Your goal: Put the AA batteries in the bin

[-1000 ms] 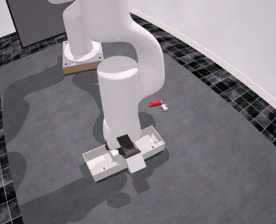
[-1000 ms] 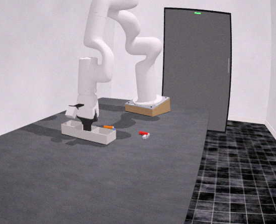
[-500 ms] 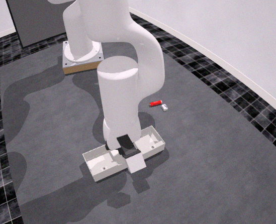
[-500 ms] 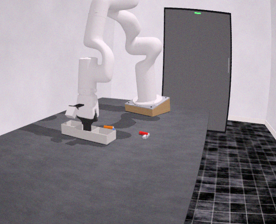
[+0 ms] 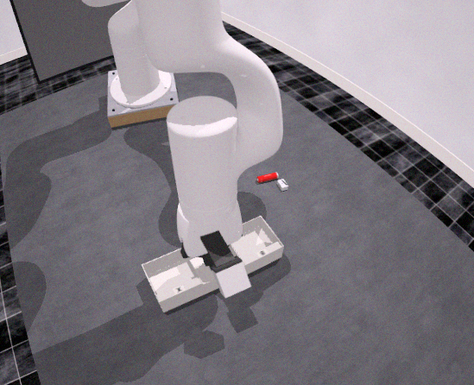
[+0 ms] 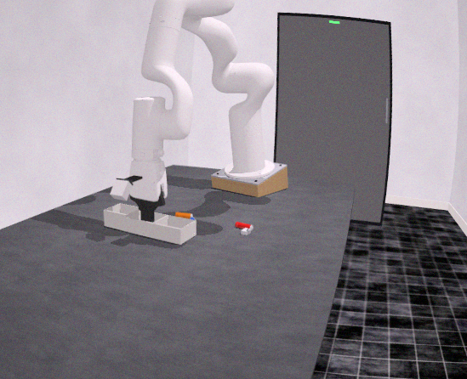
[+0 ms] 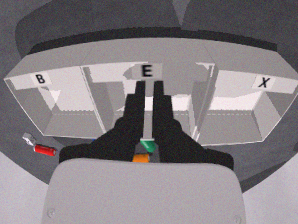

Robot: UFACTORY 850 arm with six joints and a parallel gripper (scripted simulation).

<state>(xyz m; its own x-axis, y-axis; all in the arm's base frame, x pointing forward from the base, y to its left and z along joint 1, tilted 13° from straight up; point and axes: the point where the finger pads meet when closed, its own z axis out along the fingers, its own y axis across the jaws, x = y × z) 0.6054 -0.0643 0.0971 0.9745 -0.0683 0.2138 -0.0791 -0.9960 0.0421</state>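
Right now the white three-compartment tray is 1 cm below my hand. Round my hand: blue battery (11 cm behind, 7 cm to the left, 3 cm below); orange AA battery (15 cm behind, 3 cm to the left, 3 cm below); green AA battery (9 cm behind, 3 cm below, 1 cm to the left).
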